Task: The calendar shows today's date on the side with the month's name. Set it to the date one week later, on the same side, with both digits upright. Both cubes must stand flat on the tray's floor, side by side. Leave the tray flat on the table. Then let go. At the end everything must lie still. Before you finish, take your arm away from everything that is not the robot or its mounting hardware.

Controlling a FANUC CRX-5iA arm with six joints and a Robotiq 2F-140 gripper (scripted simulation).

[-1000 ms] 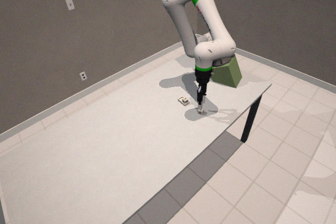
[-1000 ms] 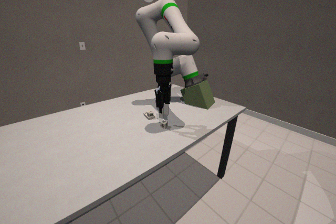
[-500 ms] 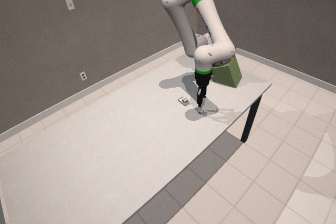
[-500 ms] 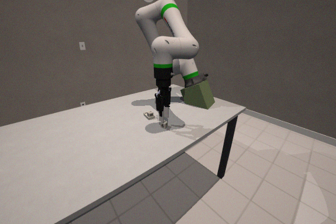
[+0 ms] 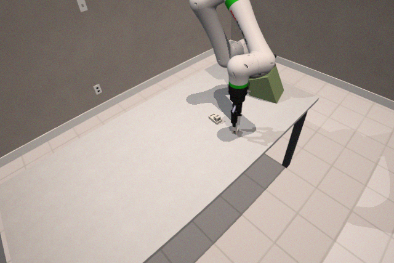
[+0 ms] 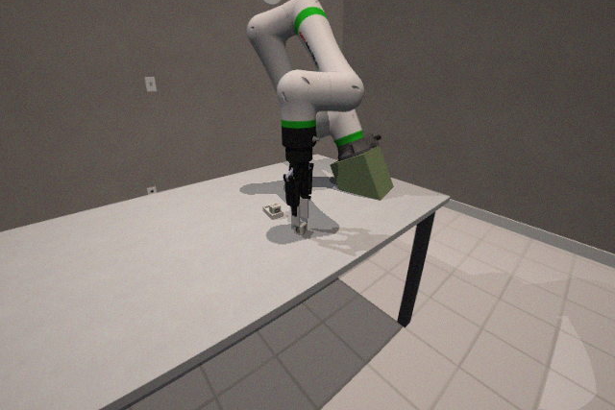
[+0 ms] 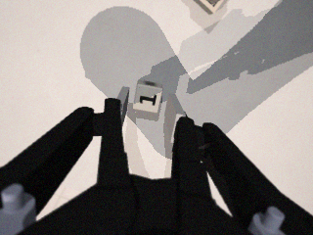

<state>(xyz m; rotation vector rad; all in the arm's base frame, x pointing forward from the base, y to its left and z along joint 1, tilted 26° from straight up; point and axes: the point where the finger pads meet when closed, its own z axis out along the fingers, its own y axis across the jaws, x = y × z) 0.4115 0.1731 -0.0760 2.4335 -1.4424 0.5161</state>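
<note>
Now: hand 6 cm above the white calendar cube.
</note>
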